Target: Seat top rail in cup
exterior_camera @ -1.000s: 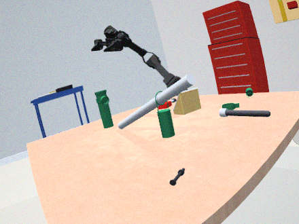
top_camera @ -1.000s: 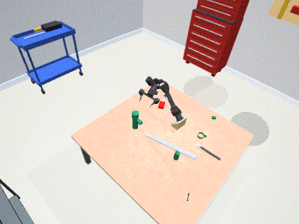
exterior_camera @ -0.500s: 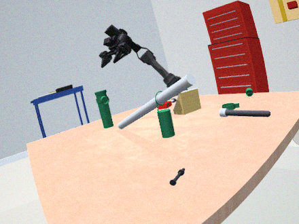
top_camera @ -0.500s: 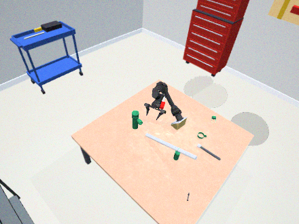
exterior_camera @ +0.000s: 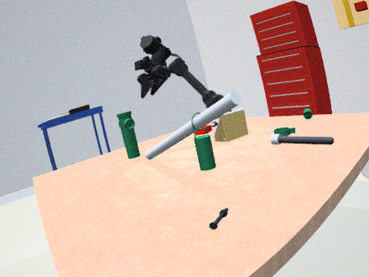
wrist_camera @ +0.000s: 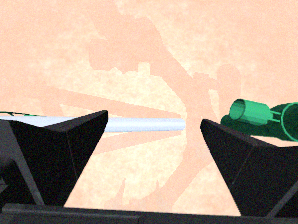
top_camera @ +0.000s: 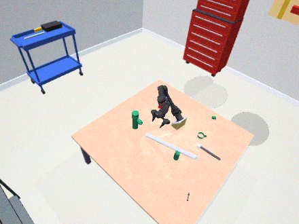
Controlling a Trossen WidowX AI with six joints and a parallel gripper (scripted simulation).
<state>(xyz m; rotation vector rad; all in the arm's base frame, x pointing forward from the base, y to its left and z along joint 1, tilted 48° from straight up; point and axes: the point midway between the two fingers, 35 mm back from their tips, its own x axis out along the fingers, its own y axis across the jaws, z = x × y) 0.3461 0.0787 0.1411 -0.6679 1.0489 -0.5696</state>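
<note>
The green rail-end cup is 190 mm to the right of my gripper tip, 90 mm below it and 10 mm ahead of it. Round my gripper tip: black bolt (540 mm to the left, 240 mm below, 230 mm ahead); short green post (260 mm to the left, 140 mm below); red object (500 mm behind, 280 mm to the right, 230 mm below).
</note>
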